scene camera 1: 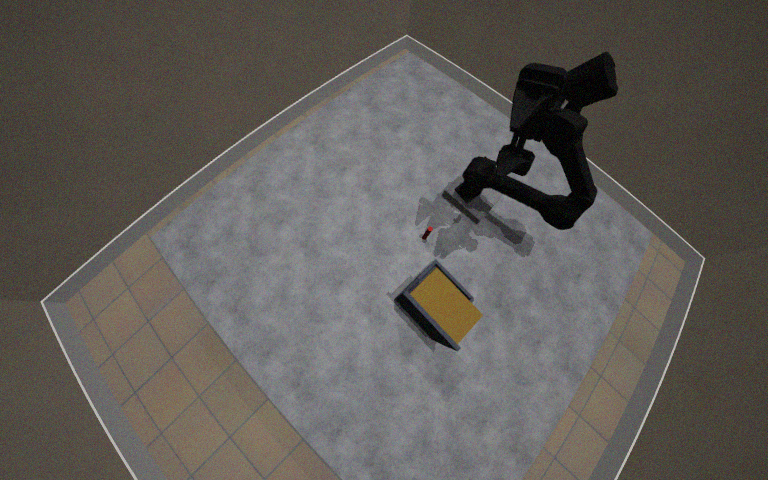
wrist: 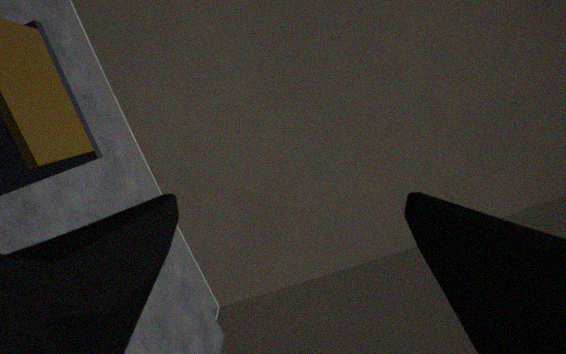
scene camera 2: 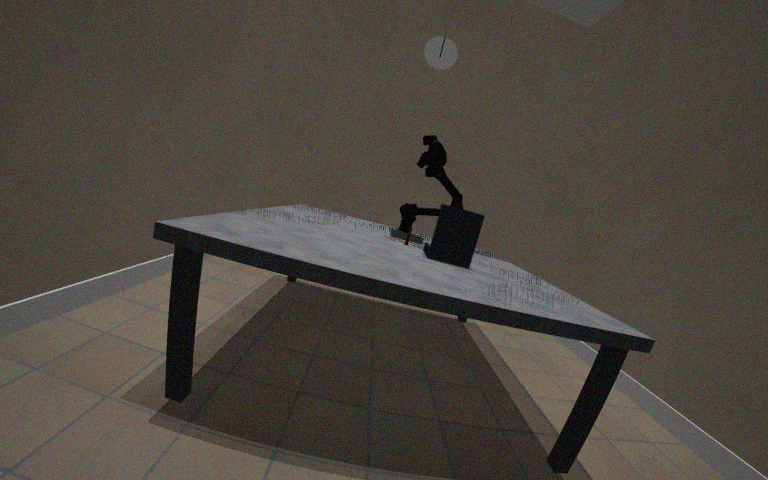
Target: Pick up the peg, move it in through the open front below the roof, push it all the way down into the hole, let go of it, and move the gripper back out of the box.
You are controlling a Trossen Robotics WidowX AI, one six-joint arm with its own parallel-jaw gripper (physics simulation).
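Frame: origin at the arm's base, x left, y back, z up, level; centimetres.
Seen in the pictures: gripper, between the fingertips: (scene camera 1: pixel 505 154) (wrist: pixel 293 204) (scene camera 2: pixel 436 153); arm's base, origin of its link: (scene camera 1: pixel 467 191) (scene camera 2: pixel 403 231).
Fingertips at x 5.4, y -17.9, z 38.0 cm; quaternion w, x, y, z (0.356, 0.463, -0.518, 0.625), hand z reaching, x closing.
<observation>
Pixels of each thing's middle, then the offset from my fingertips to it. "*": a spot on its surface instead. Level surfaces: height alone.
- red peg, middle of its body: (scene camera 1: pixel 427 233) (scene camera 2: pixel 408 235) dx -2.4, dy -3.2, dz -37.3 cm
- box, middle of its body: (scene camera 1: pixel 443 296) (scene camera 2: pixel 451 234) dx +13.8, dy -13.6, dz -31.1 cm
- yellow roof, a spot on its surface: (wrist: pixel 47 95) (scene camera 1: pixel 442 306) * dx +13.7, dy -18.0, dz -21.0 cm
- grey table, height of its surface: dz -41.3 cm
The red peg (scene camera 1: pixel 427 233) (scene camera 2: pixel 408 234) stands upright on the table between the arm's base and the box; it does not show in the wrist view. The box (scene camera 1: pixel 425 323) (scene camera 2: pixel 458 237) is dark blue-grey, with a yellow roof (scene camera 1: pixel 445 305) (wrist: pixel 47 95). A dark space shows beside the roof's edge in the wrist view. The hole does not show. My gripper (scene camera 1: pixel 505 149) (scene camera 2: pixel 423 168) (wrist: pixel 293 204) is open, with nothing between its fingers. It is high above the table, away from both peg and box, and the box appears at the left of the wrist view.
The arm's base (scene camera 1: pixel 468 187) (scene camera 2: pixel 405 219) stands on the grey table (scene camera 1: pixel 317 226) (scene camera 2: pixel 294 240) beyond the peg. A dark flat bar (scene camera 1: pixel 461 206) lies at the base, on the peg's side. The arm's shadow falls near the peg.
</observation>
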